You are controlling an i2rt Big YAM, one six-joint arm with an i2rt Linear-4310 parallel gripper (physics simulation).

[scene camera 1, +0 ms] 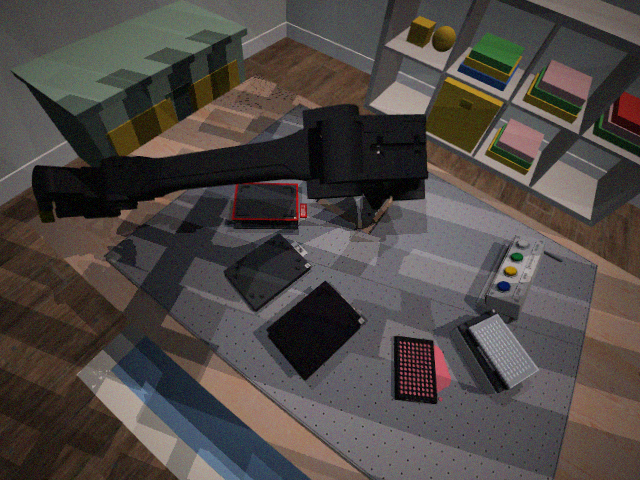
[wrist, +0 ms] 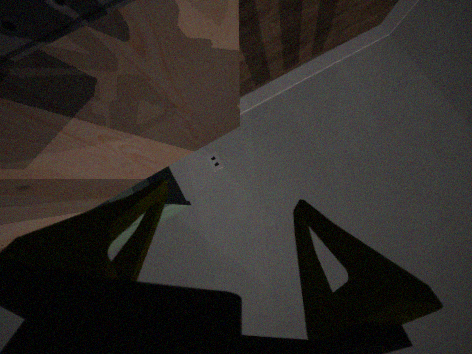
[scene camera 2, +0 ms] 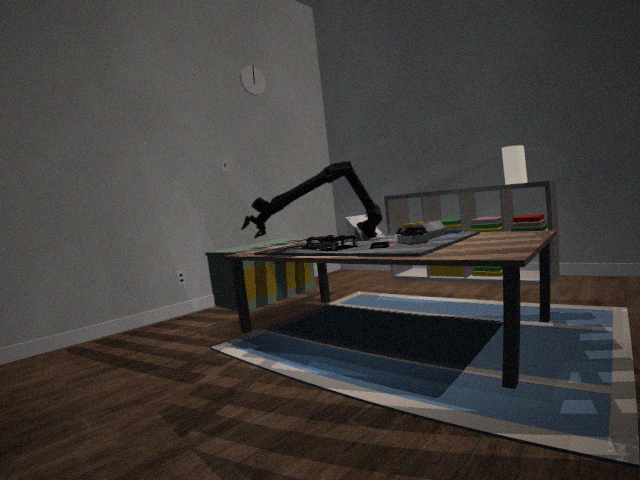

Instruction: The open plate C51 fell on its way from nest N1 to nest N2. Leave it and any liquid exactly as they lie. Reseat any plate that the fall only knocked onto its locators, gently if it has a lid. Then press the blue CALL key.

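Places are measured from the arm's base along level axes (x ahead, y left, z up), in centimetres.
Pixels of known places: gripper, fingertip midpoint: (scene camera 1: 67,212) (wrist: 233,196) (scene camera 2: 247,233); arm's base at its link origin: (scene camera 1: 371,184) (scene camera 2: 366,230).
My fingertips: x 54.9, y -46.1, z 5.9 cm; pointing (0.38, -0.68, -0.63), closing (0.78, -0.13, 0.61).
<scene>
For each thing: its top centre in the pictures, then the offset to it from my fingertips. "pt": a spot on its surface instead. Level surfaces: height alone.
- dark plate with pink wells, top centre: (scene camera 1: 416,367) (scene camera 2: 380,243) dx -20.6, dy +77.9, dz -9.6 cm
- grey perforated mat at its surface level: dz -11.1 cm
- pink puddle at a spot on its surface: (scene camera 1: 443,367) pt dx -24.6, dy +83.2, dz -11.0 cm
- pale plate at its top centre: (scene camera 1: 506,347) dx -32.1, dy +89.9, dz -2.3 cm
- red-outlined black nest at its top centre: (scene camera 1: 266,199) (scene camera 2: 320,236) dx -33.2, dy +27.2, dz -6.5 cm
- blue key at a spot on its surface: (scene camera 1: 503,286) pt dx -46.5, dy +85.9, dz -4.1 cm
- key box at its top centre: (scene camera 1: 527,266) (scene camera 2: 428,221) dx -54.3, dy +88.8, dz -2.7 cm
A dark plate with pink wells (scene camera 1: 415,369) lies flat on the grey perforated mat (scene camera 1: 392,439). A pink puddle (scene camera 1: 443,367) spreads from under its right side. A pale plate (scene camera 1: 504,351) rests on a black nest (scene camera 1: 478,345), offset to one side and seemingly tilted. A red-outlined black nest (scene camera 1: 266,202) and two dark plate-sized units (scene camera 1: 267,271) (scene camera 1: 316,330) stand further left; their labels are unreadable. The blue key (scene camera 1: 503,286) is the nearest on the key box (scene camera 1: 522,276). My gripper (scene camera 2: 250,230) (wrist: 233,196) is open and empty, raised beyond the table's left end, far from the plates.
The black arm (scene camera 1: 232,162) (scene camera 2: 305,188) stretches left above the red-outlined nest. Yellow, green and white keys stand beyond the blue one. A green-topped cabinet (scene camera 1: 129,49) and a cube shelf (scene camera 1: 589,180) stand behind the table. A wall (wrist: 360,150) fills much of the wrist view.
</scene>
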